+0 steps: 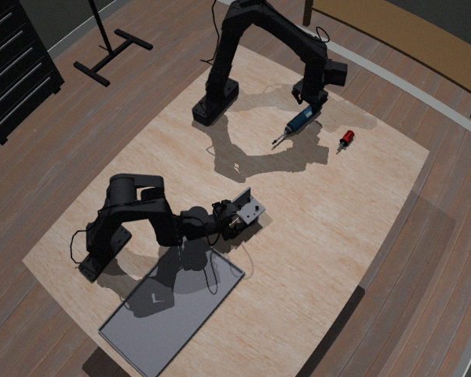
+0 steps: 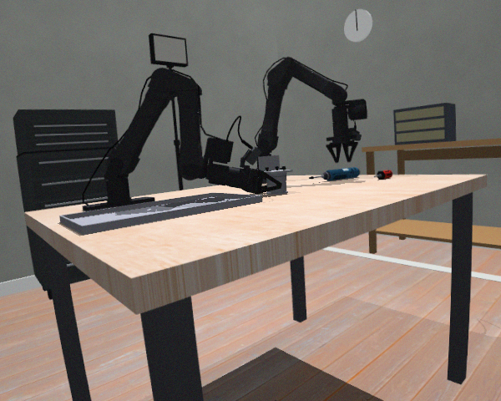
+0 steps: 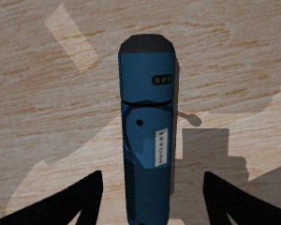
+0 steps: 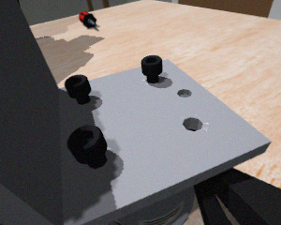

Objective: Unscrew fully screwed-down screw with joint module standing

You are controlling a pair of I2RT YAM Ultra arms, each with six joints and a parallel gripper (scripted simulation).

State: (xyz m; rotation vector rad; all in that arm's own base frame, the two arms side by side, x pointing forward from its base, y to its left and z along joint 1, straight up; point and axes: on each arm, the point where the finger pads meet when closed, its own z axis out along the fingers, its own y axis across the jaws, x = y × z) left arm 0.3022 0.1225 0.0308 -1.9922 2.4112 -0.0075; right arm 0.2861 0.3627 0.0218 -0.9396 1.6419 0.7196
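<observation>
Now: the grey bracket 50 mm above my right hand. The rest, counted from my right hand: shallow grey tray: 350 mm to the right, 50 mm behind, 20 mm below; then small red-handled screwdriver: 410 mm to the left, 150 mm ahead, 10 mm below.
</observation>
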